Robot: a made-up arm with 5 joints. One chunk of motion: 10 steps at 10 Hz.
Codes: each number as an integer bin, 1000 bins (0 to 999) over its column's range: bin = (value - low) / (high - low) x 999, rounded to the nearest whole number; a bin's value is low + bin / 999 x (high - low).
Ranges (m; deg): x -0.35..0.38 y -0.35..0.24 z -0.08..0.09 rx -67..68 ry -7..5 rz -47..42
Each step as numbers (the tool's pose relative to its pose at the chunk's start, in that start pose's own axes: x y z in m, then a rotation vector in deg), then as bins.
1 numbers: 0.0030 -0.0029 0.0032 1.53 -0.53 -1.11
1 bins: 483 588 489 507 539 515
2 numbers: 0.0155 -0.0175 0.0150 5.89 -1.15 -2.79
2 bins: 500 563 558 539 487 496
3 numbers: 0.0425 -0.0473 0.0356 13.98 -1.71 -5.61
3 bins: 537 513 679 599 440 465
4 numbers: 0.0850 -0.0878 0.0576 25.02 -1.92 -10.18
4 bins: 595 444 809 681 423 413
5 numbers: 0.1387 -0.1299 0.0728 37.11 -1.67 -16.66
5 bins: 669 373 898 770 444 341
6 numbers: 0.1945 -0.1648 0.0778 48.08 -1.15 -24.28
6 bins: 745 314 927 852 487 255
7 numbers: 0.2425 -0.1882 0.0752 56.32 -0.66 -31.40
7 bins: 811 274 912 913 528 175
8 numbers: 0.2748 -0.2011 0.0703 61.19 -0.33 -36.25
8 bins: 855 252 883 949 555 121
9 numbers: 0.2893 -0.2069 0.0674 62.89 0.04 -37.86
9 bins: 875 242 866 961 586 103
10 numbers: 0.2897 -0.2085 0.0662 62.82 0.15 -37.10
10 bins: 875 240 859 961 595 111
